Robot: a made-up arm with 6 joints.
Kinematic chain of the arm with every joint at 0, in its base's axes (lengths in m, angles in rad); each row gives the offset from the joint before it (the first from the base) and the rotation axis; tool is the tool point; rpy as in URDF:
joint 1: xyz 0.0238 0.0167 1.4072 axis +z
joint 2: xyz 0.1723 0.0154 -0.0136 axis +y
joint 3: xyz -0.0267 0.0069 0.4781 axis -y
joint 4: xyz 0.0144 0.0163 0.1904 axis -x
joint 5: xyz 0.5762 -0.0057 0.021 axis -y
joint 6: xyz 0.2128 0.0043 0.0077 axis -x
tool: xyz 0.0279 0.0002 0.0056 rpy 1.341 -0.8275 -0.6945
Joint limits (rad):
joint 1: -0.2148..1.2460
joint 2: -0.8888..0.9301
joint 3: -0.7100..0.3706
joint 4: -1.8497..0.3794
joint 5: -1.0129..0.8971
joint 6: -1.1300..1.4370
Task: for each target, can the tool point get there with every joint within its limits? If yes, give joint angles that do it. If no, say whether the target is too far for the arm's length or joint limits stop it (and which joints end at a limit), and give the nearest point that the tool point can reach.
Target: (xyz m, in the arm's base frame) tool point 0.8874 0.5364 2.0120
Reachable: yes | joints 0.5028 0.0271 -0.0683 -0.0860 -0.0109 0.9096
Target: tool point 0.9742 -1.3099 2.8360
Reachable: no: too far | nearest point 0.8111 -0.3196 2.3218 | short by 1.128 m
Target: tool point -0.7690 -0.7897 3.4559
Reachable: no: too far | nearest point -0.2455 -0.2573 2.4939 | short by 1.218 m
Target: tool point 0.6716 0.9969 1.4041
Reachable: yes | joints 0.9786 0.5990 -0.1193 -1.4773 -0.0112 0.8882
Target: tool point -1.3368 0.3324 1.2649
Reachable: no: joint limits stop it (at a limit: joint 1, joint 2, joint 3, joint 5, joint 6) | nearest point 0.0298 0.6327 0.9708 | short by 1.430 m
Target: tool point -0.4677 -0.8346 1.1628
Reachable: no: joint limits stop it (at a limit: joint 1, joint 2, joint 3, joint 4, joint 5) | nearest point 0.5883 -0.2785 0.9623 | short by 1.210 m
